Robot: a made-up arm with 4 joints.
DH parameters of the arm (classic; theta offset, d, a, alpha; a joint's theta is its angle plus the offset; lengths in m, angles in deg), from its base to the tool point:
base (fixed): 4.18 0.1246 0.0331 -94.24
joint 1: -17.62 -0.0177 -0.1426 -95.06
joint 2: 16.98 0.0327 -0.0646 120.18
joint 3: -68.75 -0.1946 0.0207 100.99
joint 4: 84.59 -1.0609 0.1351 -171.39
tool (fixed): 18.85 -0.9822 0 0
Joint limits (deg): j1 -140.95..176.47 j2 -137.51..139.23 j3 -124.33..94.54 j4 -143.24..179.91
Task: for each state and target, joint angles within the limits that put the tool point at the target. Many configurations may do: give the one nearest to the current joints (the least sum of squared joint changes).
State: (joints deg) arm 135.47 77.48 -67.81 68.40
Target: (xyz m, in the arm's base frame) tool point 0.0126 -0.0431 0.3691
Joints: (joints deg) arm 119.15 113.98 -80.16 105.11
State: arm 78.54 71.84 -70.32 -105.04
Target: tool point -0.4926 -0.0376 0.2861
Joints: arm 44.13 59.10 -93.61 -108.27
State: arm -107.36 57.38 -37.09 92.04
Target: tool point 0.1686 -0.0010 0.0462
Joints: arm -89.74 49.53 -22.86 82.91
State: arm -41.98 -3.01 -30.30 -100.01
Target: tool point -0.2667 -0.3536 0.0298
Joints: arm -4.29 12.80 -43.75 -79.59
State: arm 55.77 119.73 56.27 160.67
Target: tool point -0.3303 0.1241 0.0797
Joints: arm 77.12 109.50 36.79 162.47
